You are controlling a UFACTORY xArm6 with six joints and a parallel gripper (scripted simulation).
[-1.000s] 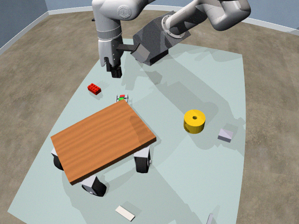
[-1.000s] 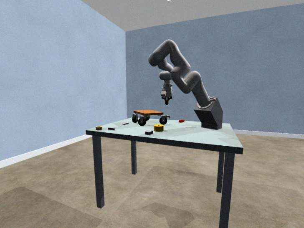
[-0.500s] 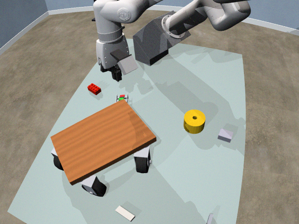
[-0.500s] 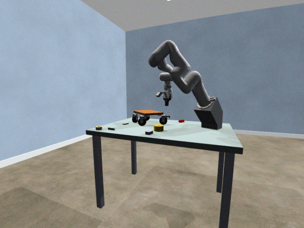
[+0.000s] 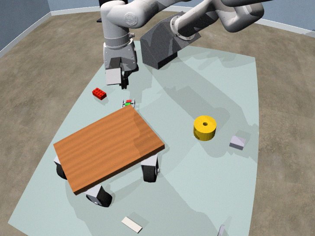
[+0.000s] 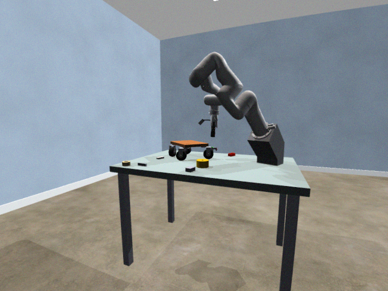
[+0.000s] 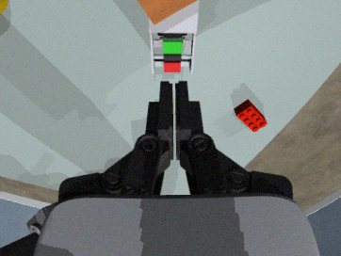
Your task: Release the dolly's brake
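Right now my hand is 1 cm past the brake pedal, 1 cm to the left of it and 11 cm above it. The rest, counted from my hand: yellow ring-shaped cylinder: 6 cm behind, 27 cm to the left, 17 cm below; then red toy brick: 8 cm behind, 21 cm to the right, 18 cm below; then small grey block: 5 cm behind, 40 cm to the left, 18 cm below.
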